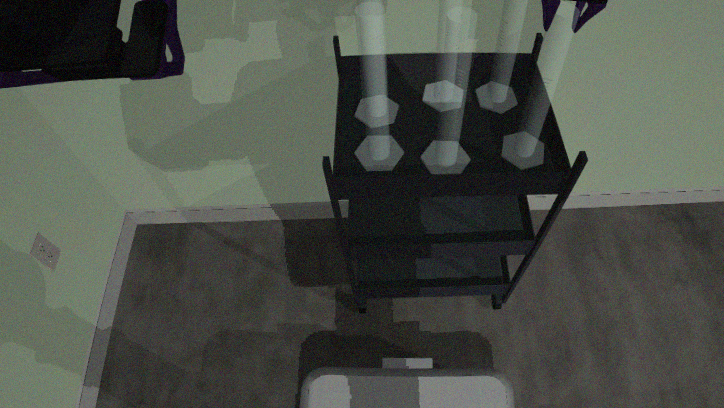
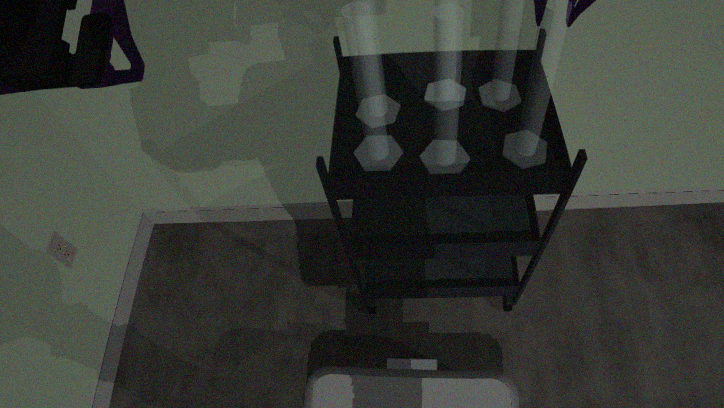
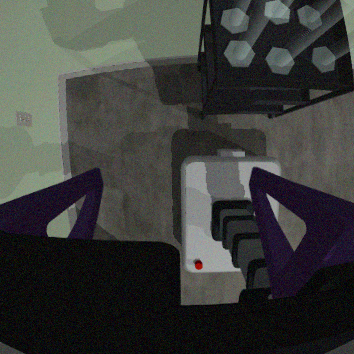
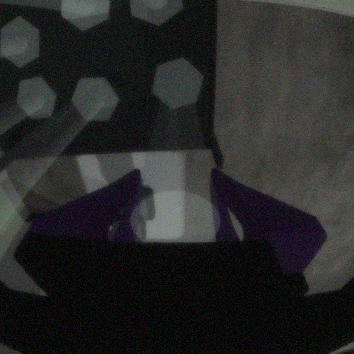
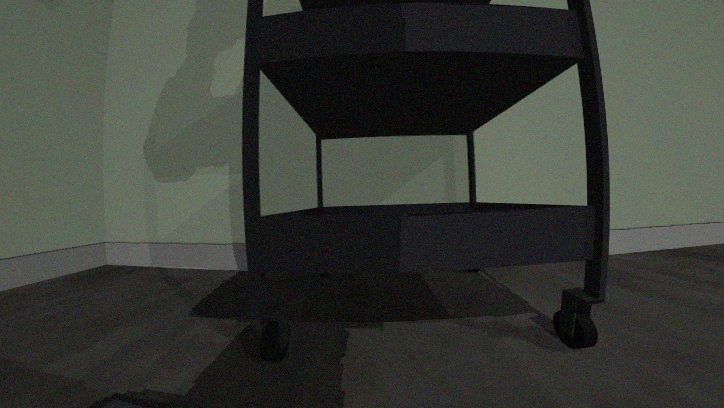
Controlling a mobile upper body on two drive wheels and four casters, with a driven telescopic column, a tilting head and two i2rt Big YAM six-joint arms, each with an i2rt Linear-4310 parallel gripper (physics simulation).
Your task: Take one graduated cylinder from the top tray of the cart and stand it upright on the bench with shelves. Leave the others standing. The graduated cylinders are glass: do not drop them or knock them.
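Several clear graduated cylinders with hexagonal bases stand upright on the cart's top tray [image 1: 486, 124]. The cylinder at the front right, with its base [image 1: 523, 150] [image 2: 525, 149] [image 4: 177, 83] still on the tray, rises between the fingers of my right gripper [image 1: 561, 27] [image 2: 554, 24] [image 4: 175, 176]. The purple fingers lie against both its sides near its top, so the gripper is shut on it. Another cylinder [image 1: 445, 157] stands at the front middle. My left gripper [image 3: 175, 175] is open and empty, off to the left of the cart. The bench with shelves does not show.
The black cart [image 5: 251, 152] [image 1: 547, 223] has raised corner posts and two lower shelves, and stands near a pale green wall [image 1: 658, 101]. Another wall meets it at the left. My white base [image 1: 455, 392] [image 3: 197, 220] is in front of the cart.
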